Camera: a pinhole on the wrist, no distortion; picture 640 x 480 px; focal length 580.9 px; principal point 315.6 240.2 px. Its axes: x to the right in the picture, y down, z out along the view. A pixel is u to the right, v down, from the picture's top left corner.
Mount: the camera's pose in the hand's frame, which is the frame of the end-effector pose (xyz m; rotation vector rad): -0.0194 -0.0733 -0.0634 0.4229 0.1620 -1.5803
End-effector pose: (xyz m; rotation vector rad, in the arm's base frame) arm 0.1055 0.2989 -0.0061 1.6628 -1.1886 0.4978
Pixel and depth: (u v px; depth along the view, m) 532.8 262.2 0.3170
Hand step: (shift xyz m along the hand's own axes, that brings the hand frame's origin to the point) -0.0608 -0.2980 0.1865
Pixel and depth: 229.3 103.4 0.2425
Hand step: -0.1161 -0.1230 0.1636
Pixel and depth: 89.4 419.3 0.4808
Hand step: 0.0468 -0.0804 0.4693
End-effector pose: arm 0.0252 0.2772 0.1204 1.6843 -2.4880 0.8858
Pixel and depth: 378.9 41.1 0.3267
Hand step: -0.1845 -0.2165 0.2064
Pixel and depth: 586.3 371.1 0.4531
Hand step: 0.0051 -0.4387 0.2918
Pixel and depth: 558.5 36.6 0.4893
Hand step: -0.2707 -0.4284 0.2851
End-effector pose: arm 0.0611 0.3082 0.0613 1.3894 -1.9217 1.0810
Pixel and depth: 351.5 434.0 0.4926
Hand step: 0.0603 -0.2884 0.4035
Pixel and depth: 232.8 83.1 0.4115
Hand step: -0.1978 -0.1591 0.3187
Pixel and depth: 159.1 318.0 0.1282
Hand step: -0.0238 -0.0881 0.0696
